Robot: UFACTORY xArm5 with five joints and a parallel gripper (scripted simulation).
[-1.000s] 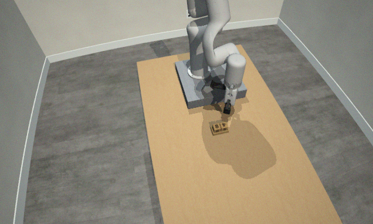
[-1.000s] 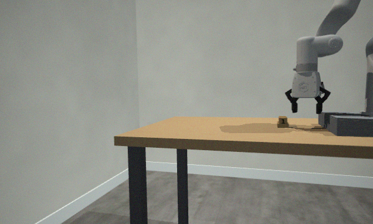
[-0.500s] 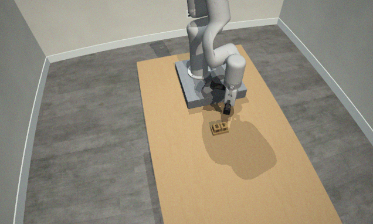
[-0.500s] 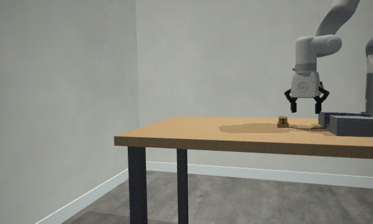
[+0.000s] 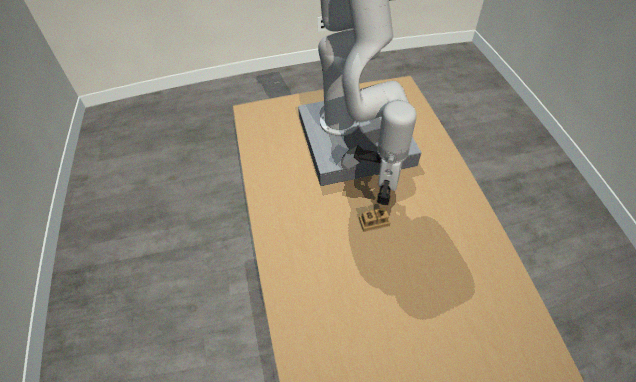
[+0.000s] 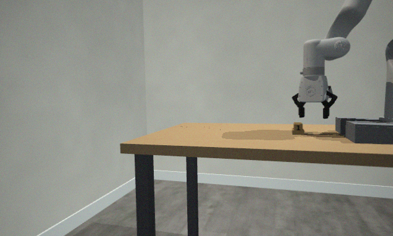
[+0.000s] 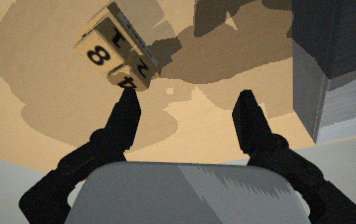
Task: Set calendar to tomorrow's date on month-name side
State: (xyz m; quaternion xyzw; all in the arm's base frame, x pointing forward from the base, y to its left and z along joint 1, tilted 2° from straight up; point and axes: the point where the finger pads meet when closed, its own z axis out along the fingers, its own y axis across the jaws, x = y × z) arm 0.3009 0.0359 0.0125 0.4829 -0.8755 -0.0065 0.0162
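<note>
The wooden cube lies 6 cm to the right of my hand, 5 cm below it and 5 cm ahead of it. Also, from my hand: wooden tray: 7 cm below, 5 cm to the right, 5 cm ahead.
</note>
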